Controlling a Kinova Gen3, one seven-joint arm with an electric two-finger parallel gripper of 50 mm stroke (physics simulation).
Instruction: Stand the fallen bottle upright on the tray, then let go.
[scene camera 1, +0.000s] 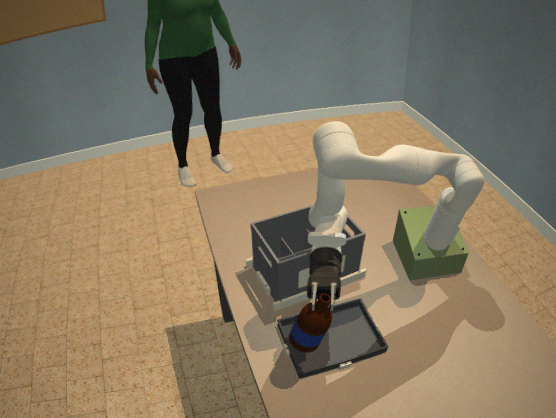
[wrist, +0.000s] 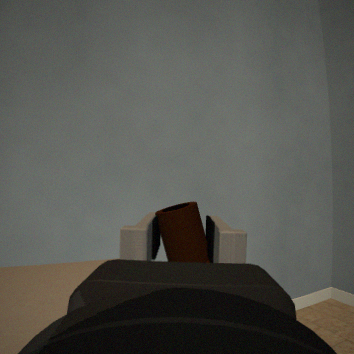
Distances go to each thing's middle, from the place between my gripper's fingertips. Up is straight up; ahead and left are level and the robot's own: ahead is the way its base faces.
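Brown bottle (scene camera 1: 310, 327): 20 mm ahead of my hand, 10 mm right of it, 60 mm below it.
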